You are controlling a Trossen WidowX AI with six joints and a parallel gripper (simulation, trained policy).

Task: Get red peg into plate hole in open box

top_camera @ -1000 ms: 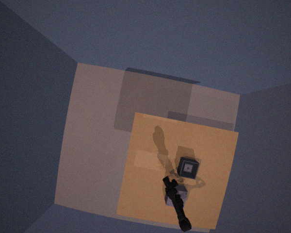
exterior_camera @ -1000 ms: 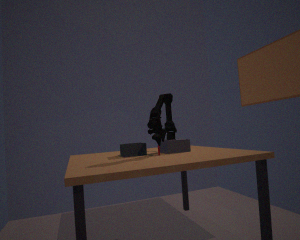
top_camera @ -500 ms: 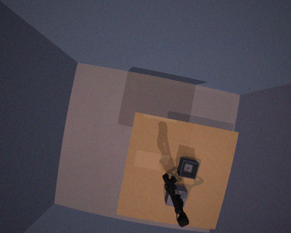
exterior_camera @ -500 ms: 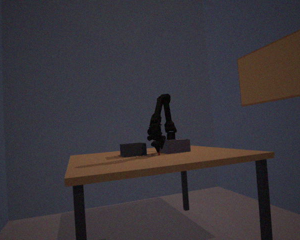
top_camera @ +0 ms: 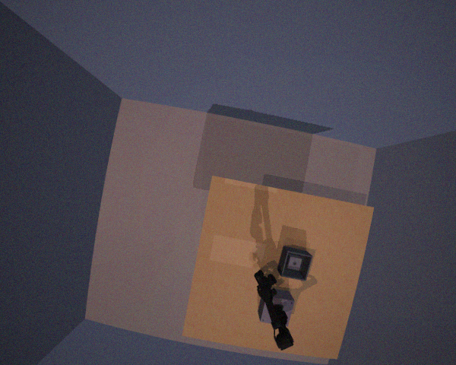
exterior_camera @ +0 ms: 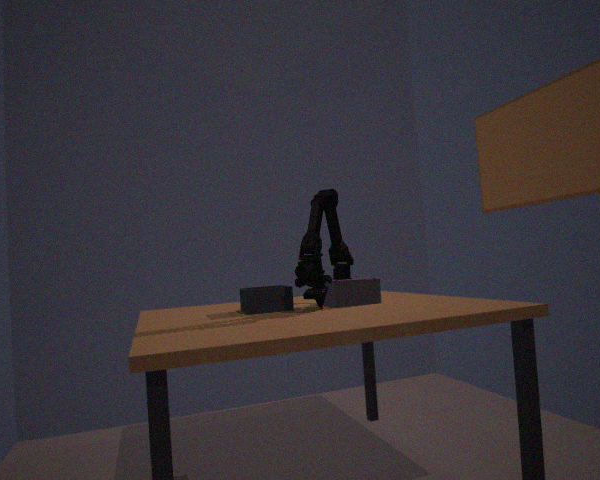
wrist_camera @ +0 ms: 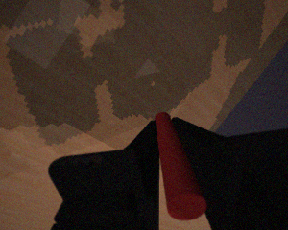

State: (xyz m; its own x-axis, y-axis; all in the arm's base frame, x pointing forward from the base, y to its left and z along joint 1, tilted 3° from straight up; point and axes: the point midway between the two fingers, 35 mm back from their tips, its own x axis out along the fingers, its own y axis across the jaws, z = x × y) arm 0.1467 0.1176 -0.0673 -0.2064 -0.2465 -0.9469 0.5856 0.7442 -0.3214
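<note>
Right now the grey plate is 190 mm ahead of my gripper tip, 170 mm to the right of it and 30 mm above it. Round my gripper tip: red peg: 30 mm above, 10 mm to the left, 10 mm ahead; then dark box: 190 mm ahead, 170 mm to the right, 10 mm above.
</note>
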